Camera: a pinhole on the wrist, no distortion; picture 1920 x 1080 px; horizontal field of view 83.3 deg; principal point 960.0 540.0 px. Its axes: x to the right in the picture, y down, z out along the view. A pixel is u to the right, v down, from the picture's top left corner.
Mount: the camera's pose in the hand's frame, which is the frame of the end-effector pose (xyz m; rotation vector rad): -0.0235 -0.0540 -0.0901 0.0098 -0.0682 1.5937
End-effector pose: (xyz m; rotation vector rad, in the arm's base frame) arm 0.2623 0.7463 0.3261 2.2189 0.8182 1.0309
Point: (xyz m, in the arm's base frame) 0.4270 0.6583 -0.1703
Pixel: 648 885
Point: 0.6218 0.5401 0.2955
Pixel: 1704 360
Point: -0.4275 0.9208 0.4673
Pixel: behind the camera
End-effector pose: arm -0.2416 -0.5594 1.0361 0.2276 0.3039 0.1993
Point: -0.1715 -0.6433 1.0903
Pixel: 861 167
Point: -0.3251 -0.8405 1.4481
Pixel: 817 990
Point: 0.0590 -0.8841 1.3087
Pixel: 502 177
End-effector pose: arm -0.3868 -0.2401 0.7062 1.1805 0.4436 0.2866
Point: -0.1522 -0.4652 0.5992
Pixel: 626 51
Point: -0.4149 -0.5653 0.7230
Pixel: 879 950
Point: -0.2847 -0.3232 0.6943
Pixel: 1082 71
